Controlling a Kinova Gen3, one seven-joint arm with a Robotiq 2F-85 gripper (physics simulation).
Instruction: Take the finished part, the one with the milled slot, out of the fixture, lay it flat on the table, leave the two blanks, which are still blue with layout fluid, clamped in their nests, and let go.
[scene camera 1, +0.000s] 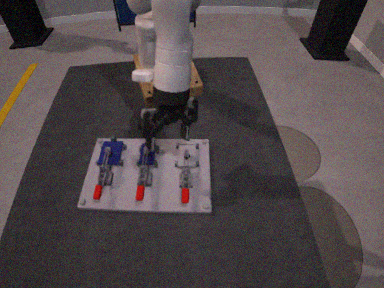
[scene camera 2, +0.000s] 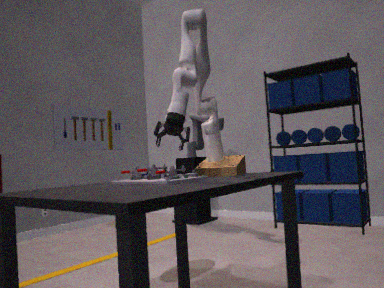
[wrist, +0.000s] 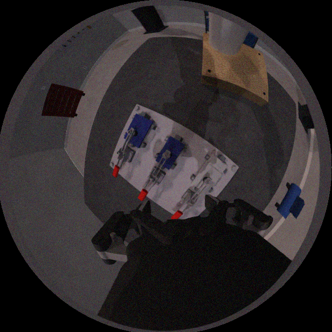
I see my gripper (scene camera 1: 168, 143) and a white fixture plate (scene camera 1: 164, 196).
My gripper shows as well in the wrist view (wrist: 177, 203). The white fixture plate also shows in the wrist view (wrist: 167, 194).
